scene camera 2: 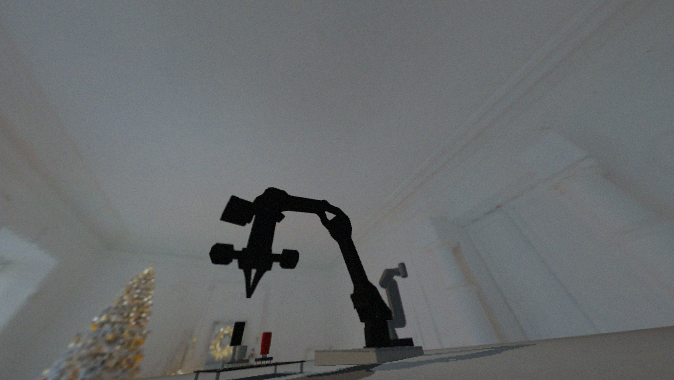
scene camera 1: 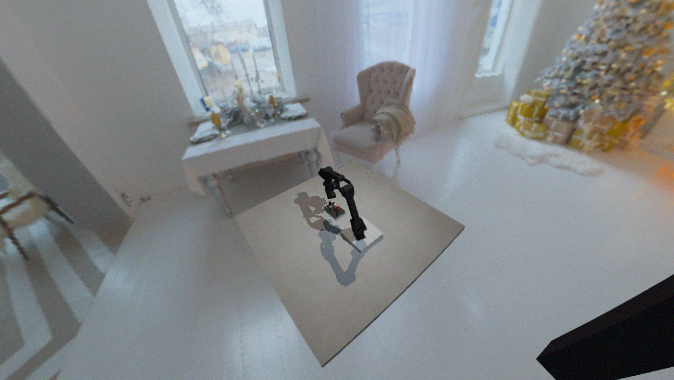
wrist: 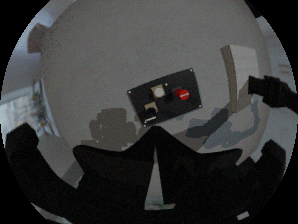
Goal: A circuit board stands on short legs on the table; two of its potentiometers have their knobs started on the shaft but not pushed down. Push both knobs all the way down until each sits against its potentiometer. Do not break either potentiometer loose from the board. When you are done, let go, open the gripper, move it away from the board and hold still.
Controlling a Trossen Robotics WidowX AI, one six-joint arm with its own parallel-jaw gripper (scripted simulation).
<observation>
My gripper (scene camera 2: 248, 297) is shut, with nothing in its grasp.
My gripper is seen too in the wrist view (wrist: 155, 129).
</observation>
